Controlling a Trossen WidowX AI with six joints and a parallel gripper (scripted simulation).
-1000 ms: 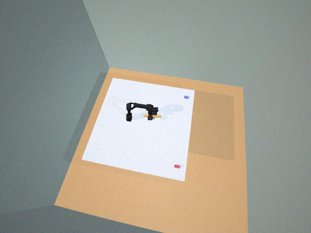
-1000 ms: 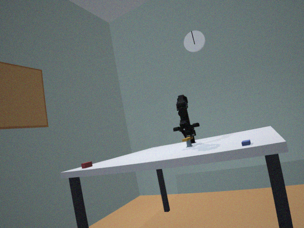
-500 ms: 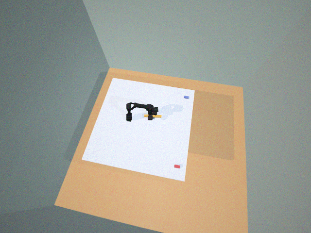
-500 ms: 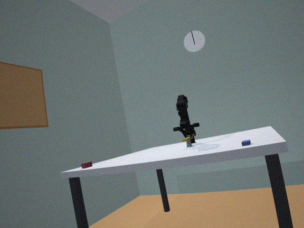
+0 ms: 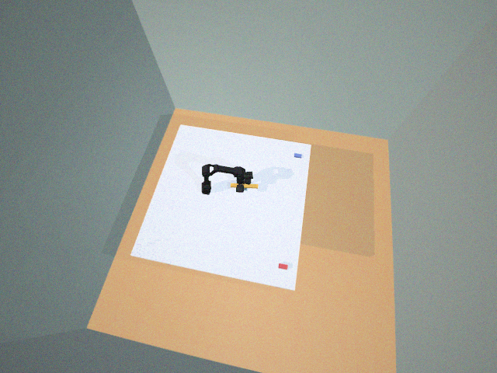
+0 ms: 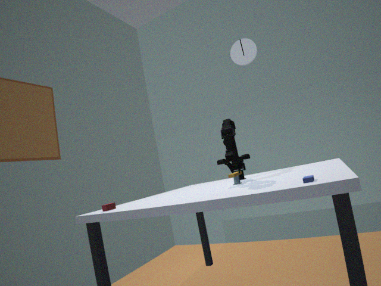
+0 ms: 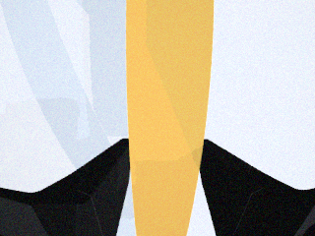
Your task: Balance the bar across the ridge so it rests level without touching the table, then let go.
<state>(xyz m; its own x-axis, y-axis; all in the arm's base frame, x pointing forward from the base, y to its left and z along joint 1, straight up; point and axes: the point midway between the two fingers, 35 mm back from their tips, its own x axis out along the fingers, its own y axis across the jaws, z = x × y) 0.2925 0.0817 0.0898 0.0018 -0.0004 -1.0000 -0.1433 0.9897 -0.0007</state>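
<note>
Now: the bar 3 cm ahead of my gripper tip. Also, from my gripper tip: blue block (45 cm ahead, 42 cm to the left, 5 cm below); then red block (45 cm ahead, 58 cm to the right, 4 cm below).
</note>
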